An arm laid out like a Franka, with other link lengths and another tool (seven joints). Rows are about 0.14 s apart.
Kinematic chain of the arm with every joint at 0, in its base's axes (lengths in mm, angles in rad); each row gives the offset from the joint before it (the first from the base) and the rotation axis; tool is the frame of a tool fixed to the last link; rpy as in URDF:
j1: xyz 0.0 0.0 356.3 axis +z
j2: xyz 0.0 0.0 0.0 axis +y
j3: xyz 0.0 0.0 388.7 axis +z
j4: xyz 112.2 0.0 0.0 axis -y
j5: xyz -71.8 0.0 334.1 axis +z
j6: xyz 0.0 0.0 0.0 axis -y
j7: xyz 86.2 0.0 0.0 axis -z
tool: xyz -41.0 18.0 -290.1 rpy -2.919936 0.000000 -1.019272
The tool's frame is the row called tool.
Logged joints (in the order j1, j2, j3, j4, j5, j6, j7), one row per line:
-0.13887, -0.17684, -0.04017, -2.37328, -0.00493, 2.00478, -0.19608
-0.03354, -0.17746, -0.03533, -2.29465, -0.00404, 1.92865, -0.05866
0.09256, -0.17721, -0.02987, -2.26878, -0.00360, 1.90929, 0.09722
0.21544, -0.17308, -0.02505, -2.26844, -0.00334, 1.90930, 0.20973
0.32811, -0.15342, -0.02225, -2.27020, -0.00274, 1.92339, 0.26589
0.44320, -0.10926, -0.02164, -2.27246, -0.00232, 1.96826, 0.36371
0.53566, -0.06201, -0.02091, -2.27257, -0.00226, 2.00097, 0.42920
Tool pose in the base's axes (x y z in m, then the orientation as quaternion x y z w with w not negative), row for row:
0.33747, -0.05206, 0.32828, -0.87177, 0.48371, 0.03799, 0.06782
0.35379, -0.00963, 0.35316, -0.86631, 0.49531, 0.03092, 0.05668
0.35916, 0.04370, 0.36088, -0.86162, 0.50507, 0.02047, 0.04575
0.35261, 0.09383, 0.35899, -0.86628, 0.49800, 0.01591, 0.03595
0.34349, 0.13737, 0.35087, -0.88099, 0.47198, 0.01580, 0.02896
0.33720, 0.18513, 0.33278, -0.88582, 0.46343, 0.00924, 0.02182
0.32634, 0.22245, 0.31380, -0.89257, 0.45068, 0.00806, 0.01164
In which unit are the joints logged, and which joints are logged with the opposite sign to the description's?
The joints are logged in radians. Opposite sign: none.
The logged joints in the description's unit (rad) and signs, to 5 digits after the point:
-0.13887, -0.17684, -0.04017, -2.37328, -0.00493, 2.00478, -0.19608
-0.03354, -0.17746, -0.03533, -2.29465, -0.00404, 1.92865, -0.05866
0.09256, -0.17721, -0.02987, -2.26878, -0.00360, 1.90929, 0.09722
0.21544, -0.17308, -0.02505, -2.26844, -0.00334, 1.90930, 0.20973
0.32811, -0.15342, -0.02225, -2.27020, -0.00274, 1.92339, 0.26589
0.44320, -0.10926, -0.02164, -2.27246, -0.00232, 1.96826, 0.36371
0.53566, -0.06201, -0.02091, -2.27257, -0.00226, 2.00097, 0.42920

